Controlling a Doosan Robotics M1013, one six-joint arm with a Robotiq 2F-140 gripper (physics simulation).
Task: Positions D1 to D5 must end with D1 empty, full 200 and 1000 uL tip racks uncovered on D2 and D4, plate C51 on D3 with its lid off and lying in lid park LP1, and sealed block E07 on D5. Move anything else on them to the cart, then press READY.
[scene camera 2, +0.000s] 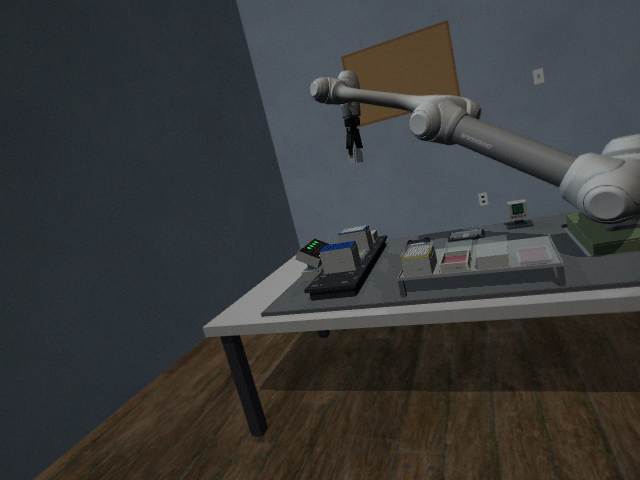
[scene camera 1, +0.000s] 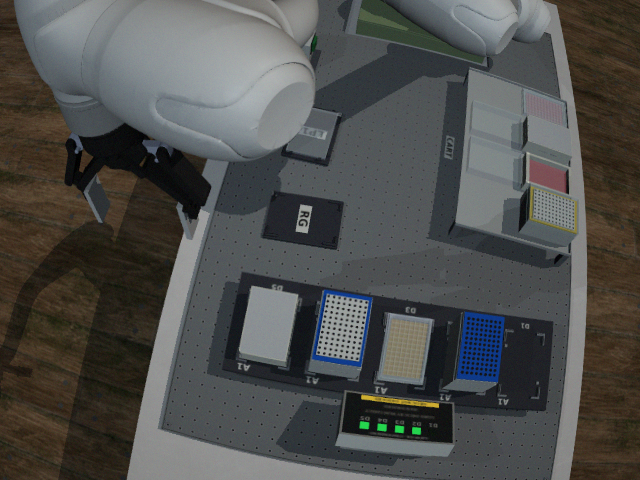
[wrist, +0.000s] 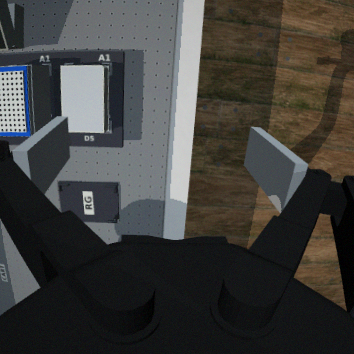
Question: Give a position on a black RG pad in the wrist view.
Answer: At 91, 201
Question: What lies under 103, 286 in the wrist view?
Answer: My gripper.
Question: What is my gripper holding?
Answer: Nothing.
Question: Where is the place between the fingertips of my gripper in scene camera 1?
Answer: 146, 220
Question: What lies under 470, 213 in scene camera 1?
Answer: A cart.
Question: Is my gripper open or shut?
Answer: Open.
